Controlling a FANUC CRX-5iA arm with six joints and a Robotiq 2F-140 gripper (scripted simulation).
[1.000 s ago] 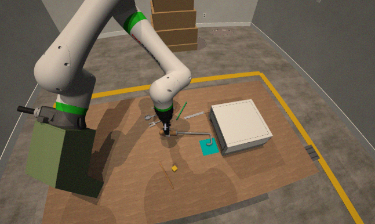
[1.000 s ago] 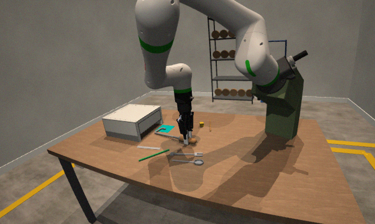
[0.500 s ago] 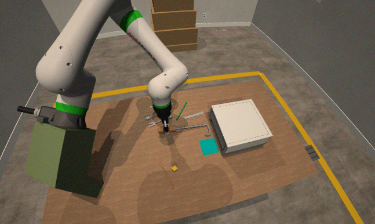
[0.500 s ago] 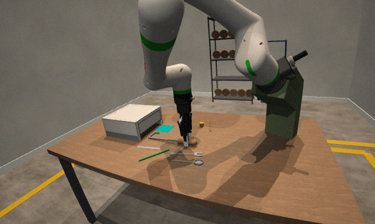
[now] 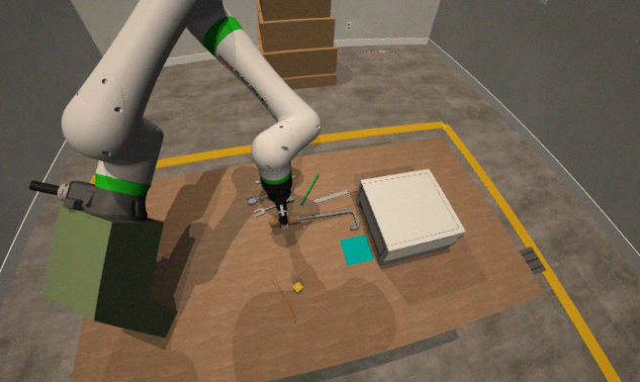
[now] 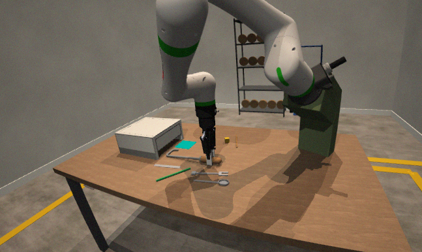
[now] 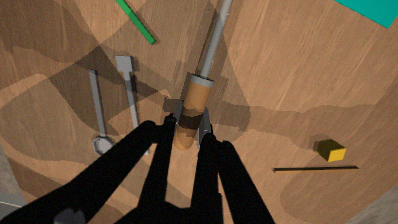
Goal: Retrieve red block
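Now: hand 260 mm short of the teal square, 140 mm to the left of it and 40 mm above it. Also, from my hand: fork: 90 mm to the left, 40 mm behind, 30 mm below; spoon: 130 mm to the left, 100 mm behind, 30 mm below; green rod: 160 mm to the left, 120 mm ahead, 30 mm below.
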